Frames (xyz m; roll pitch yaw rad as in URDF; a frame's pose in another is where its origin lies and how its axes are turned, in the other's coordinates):
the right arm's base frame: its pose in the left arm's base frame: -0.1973 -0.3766 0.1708 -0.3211 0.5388 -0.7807
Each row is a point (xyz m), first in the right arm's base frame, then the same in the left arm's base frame.
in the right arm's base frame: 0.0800 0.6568 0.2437
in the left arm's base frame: 0.3530 0.0638 0.1503
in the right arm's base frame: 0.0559 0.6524 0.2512
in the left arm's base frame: 0.3401 0.0740 0.1700
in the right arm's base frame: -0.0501 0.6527 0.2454
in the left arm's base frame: 0.2723 0.1390 0.2196
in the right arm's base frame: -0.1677 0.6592 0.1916
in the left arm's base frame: 0.1737 0.2215 0.2343
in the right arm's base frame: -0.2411 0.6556 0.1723
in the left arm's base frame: 0.1159 0.2653 0.2572
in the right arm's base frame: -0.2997 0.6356 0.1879
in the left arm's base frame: 0.0780 0.2831 0.3054
